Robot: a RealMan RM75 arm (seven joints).
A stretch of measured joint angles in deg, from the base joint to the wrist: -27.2, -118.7, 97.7, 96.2, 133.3, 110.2, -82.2; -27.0, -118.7, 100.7, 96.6, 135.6, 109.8, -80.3; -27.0, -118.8, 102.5, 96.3, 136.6, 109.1, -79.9; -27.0, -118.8, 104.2, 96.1, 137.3, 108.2, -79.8; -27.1, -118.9, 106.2, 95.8, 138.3, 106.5, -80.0; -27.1, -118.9, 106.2, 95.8, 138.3, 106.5, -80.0; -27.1, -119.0, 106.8, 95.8, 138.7, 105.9, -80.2; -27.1, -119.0, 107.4, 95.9, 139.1, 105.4, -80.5; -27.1, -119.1, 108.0, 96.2, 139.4, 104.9, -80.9; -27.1, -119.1, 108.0, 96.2, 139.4, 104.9, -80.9; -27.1, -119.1, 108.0, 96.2, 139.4, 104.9, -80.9; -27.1, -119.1, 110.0, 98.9, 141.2, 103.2, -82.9; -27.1, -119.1, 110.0, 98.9, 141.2, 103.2, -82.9; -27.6, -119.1, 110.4, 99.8, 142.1, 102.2, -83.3; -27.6, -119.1, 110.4, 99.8, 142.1, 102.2, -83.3; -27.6, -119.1, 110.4, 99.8, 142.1, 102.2, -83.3
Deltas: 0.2, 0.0, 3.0, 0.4, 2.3, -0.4, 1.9; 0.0, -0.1, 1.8, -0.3, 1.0, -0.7, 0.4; 0.0, 0.0, 1.7, -0.2, 0.7, -0.9, 0.1; -0.1, -0.1, 2.0, -0.3, 1.0, -1.7, -0.2; 0.0, 0.0, 0.0, 0.0, 0.0, 0.0, 0.0; 0.0, -0.1, 0.6, 0.0, 0.4, -0.6, -0.2; 0.0, 0.0, 0.6, 0.1, 0.4, -0.5, -0.3; 0.0, -0.1, 0.6, 0.3, 0.3, -0.5, -0.4; 0.0, 0.0, 0.0, 0.0, 0.0, 0.0, 0.0; 0.0, 0.0, 0.0, 0.0, 0.0, 0.0, 0.0; 0.0, 0.0, 2.0, 2.7, 1.8, -1.7, -2.0; 0.0, 0.0, 0.0, 0.0, 0.0, 0.0, 0.0; -0.5, 0.0, 0.4, 0.9, 0.9, -1.0, -0.4; 0.0, 0.0, 0.0, 0.0, 0.0, 0.0, 0.0; 0.0, 0.0, 0.0, 0.0, 0.0, 0.0, 0.0
